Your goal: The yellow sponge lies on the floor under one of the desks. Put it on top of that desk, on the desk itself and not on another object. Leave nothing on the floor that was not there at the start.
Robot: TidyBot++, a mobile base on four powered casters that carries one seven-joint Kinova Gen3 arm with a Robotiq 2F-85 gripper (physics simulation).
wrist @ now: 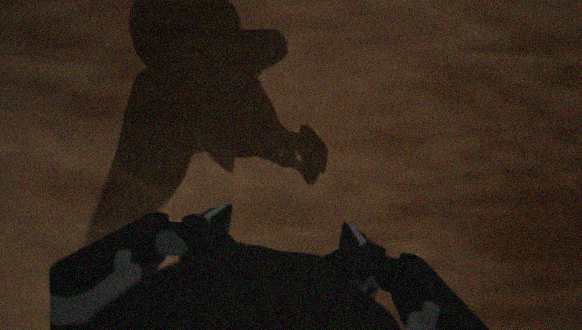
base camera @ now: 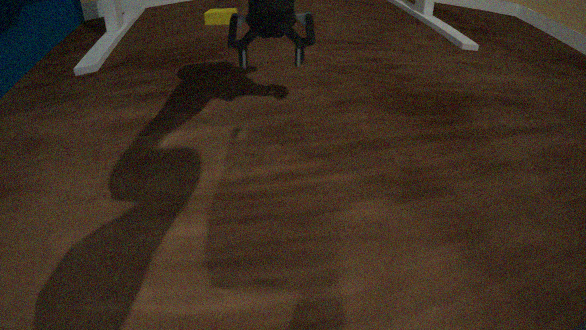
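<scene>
The gripper (base camera: 271,66) (wrist: 285,225) is visible both in the base camera and in the wrist view.
</scene>
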